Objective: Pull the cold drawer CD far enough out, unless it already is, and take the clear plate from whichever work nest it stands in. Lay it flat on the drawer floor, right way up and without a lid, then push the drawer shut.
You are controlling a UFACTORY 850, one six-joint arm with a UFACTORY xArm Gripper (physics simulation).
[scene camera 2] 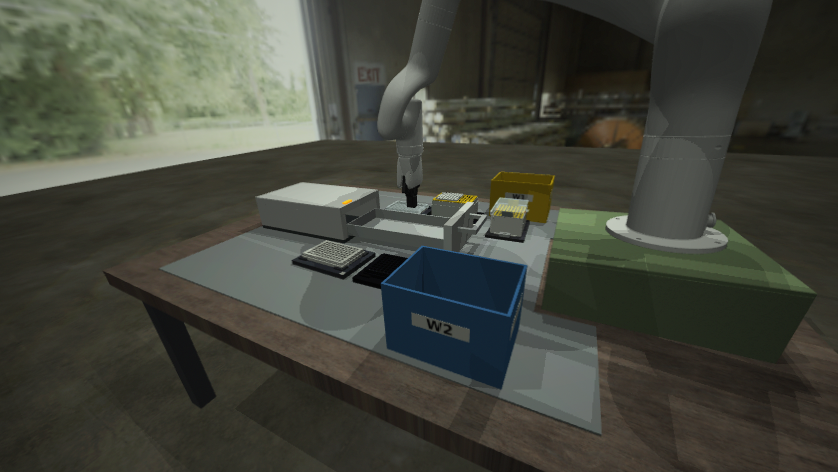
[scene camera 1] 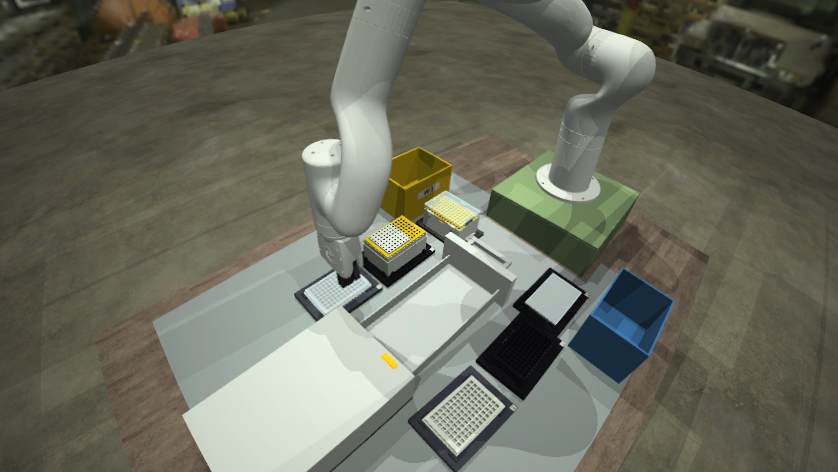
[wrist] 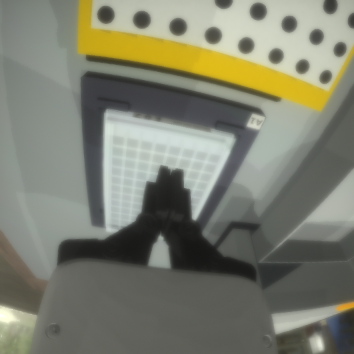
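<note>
The clear plate (scene camera 1: pixel 323 294) (wrist: pixel 122 165) lies flat, wells up, in a dark work nest (scene camera 1: pixel 300 295) (wrist: pixel 94 150) marked A1, beside the drawer's left side in scene camera 1. My gripper (scene camera 1: pixel 347 283) (scene camera 2: pixel 411 205) (wrist: pixel 166 180) is shut and empty, fingers pointing down over the plate. Its tips are at or just above the plate's top; I cannot tell whether they touch. The drawer (scene camera 1: pixel 477 262) (scene camera 2: pixel 455 231) is pulled well out of its white cabinet (scene camera 1: pixel 287 398) (scene camera 2: pixel 299 205), and its floor shows bare. The fingers hide part of the plate.
A yellow-topped tip rack (scene camera 1: pixel 392 239) (wrist: pixel 175 47) stands close beside the plate's nest. A lidded rack (scene camera 1: pixel 451 212) and yellow bin (scene camera 1: pixel 404 202) stand beyond. Across the drawer are a pale plate (scene camera 1: pixel 464 413), a black plate (scene camera 1: pixel 518 351), a flat pale panel (scene camera 1: pixel 552 299) and a blue bin (scene camera 1: pixel 606 351) (scene camera 2: pixel 404 316).
</note>
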